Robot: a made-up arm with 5 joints.
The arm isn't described. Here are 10 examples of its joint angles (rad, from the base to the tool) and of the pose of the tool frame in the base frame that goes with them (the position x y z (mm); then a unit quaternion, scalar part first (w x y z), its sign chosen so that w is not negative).
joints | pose
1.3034 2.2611 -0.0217 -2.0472 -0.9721 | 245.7 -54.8 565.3 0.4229 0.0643 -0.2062 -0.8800
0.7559 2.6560 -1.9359 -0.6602 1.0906 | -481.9 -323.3 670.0 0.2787 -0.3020 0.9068 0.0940
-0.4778 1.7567 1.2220 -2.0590 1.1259 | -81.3 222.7 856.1 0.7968 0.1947 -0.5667 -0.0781
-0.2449 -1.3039 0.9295 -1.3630 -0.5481 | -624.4 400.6 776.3 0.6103 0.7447 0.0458 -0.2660
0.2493 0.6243 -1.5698 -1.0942 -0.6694 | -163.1 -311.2 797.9 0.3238 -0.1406 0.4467 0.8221
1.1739 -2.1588 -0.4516 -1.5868 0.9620 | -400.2 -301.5 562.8 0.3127 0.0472 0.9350 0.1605
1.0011 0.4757 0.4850 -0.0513 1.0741 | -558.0 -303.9 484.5 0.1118 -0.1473 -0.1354 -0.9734
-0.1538 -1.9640 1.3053 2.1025 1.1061 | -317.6 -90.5 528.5 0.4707 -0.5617 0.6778 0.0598
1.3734 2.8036 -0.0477 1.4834 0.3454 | -274.9 -206.0 813.3 0.0407 0.8248 0.4400 -0.3527
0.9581 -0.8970 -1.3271 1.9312 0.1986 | -315.3 -175.6 302.9 0.1761 -0.4373 -0.2582 -0.8433
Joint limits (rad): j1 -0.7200..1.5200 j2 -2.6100..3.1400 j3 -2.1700..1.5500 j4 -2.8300..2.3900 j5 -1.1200..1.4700
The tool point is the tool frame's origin. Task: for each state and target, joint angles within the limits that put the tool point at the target. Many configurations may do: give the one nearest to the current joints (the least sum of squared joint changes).
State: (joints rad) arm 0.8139 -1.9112 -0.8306 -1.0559 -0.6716
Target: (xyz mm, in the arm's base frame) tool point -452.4 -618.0 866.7
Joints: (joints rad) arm 1.0092 -1.8753 -0.8664 -0.9996 -1.1109
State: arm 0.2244 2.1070 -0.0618 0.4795 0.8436
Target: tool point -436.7 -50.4 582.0
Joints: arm 0.9290 2.6083 0.4282 -0.5192 0.6931
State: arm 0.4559 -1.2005 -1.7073 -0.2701 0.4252
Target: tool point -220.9 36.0 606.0
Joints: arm 0.6344 -1.2209 -1.3304 -0.0856 0.8385
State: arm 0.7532 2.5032 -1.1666 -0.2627 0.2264
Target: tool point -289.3 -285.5 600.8
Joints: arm 0.4829 2.2867 -1.4813 -1.1947 0.1457
